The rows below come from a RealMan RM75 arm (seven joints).
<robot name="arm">
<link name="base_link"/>
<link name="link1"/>
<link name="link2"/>
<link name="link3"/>
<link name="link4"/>
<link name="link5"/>
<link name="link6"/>
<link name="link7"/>
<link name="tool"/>
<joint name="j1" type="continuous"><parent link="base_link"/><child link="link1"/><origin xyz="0.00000 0.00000 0.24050" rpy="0.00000 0.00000 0.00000"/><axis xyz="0 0 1"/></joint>
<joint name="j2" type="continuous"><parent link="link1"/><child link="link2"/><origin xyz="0.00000 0.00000 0.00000" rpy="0.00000 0.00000 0.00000"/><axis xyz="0 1 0"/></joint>
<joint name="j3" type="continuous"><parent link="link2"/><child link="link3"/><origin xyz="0.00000 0.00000 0.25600" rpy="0.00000 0.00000 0.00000"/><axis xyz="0 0 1"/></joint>
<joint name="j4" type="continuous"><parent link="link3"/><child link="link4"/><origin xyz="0.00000 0.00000 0.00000" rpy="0.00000 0.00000 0.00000"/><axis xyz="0 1 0"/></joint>
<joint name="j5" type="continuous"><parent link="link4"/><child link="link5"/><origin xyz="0.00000 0.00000 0.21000" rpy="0.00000 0.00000 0.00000"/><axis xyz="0 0 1"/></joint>
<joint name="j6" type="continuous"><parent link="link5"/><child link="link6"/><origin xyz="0.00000 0.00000 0.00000" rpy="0.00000 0.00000 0.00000"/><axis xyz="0 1 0"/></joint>
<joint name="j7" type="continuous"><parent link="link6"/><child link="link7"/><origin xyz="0.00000 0.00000 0.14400" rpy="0.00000 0.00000 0.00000"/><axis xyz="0 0 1"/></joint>
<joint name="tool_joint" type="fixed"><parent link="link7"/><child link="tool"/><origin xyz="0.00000 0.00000 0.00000" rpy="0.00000 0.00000 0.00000"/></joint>
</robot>
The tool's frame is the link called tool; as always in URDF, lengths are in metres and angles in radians. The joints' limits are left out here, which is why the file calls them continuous.
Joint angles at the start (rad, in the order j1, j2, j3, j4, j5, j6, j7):
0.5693 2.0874 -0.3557 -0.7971 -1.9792 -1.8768 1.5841
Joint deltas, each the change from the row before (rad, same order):
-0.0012 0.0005 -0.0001 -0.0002 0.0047 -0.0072 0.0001
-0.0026 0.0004 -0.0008 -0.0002 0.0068 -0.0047 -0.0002
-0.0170 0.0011 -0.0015 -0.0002 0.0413 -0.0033 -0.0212
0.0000 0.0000 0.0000 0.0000 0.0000 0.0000 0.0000
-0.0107 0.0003 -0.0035 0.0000 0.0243 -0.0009 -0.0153
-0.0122 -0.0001 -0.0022 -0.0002 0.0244 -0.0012 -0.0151
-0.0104 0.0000 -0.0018 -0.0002 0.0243 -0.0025 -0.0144
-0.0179 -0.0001 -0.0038 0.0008 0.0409 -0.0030 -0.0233
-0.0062 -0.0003 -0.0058 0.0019 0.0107 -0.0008 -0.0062
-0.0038 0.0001 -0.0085 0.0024 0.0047 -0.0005 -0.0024
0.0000 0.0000 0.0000 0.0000 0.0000 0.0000 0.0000
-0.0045 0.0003 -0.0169 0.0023 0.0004 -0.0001 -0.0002
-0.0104 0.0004 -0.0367 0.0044 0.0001 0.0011 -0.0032
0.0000 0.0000 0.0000 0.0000 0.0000 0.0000 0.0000
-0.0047 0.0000 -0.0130 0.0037 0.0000 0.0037 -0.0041
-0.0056 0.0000 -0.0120 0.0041 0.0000 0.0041 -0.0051
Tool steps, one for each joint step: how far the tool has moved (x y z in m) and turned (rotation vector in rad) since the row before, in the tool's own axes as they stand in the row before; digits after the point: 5 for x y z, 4 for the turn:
-0.00022 0.00118 -0.00020 -0.0067 -0.0045 -0.0004
-0.00012 0.00090 -0.00055 -0.0036 -0.0059 -0.0005
-0.00080 0.00159 -0.00453 0.0077 -0.0381 -0.0224
0.00000 0.00000 0.00000 0.0000 0.0000 0.0000
-0.00034 0.00090 -0.00269 0.0051 -0.0202 -0.0159
-0.00025 0.00089 -0.00350 0.0076 -0.0207 -0.0154
-0.00077 0.00096 -0.00302 0.0055 -0.0210 -0.0159
-0.00114 0.00153 -0.00518 0.0109 -0.0347 -0.0251
0.00048 0.00078 -0.00119 0.0004 -0.0061 -0.0042
0.00112 0.00088 0.00008 -0.0039 0.0007 0.0011
0.00000 0.00000 0.00000 0.0000 0.0000 0.0000
0.00244 0.00146 0.00105 -0.0097 0.0102 0.0059
0.00547 0.00305 0.00199 -0.0191 0.0234 0.0101
0.00000 0.00000 0.00000 0.0000 0.0000 0.0000
0.00254 0.00074 0.00048 -0.0031 0.0080 0.0032
0.00276 0.00073 0.00010 -0.0013 0.0073 0.0030

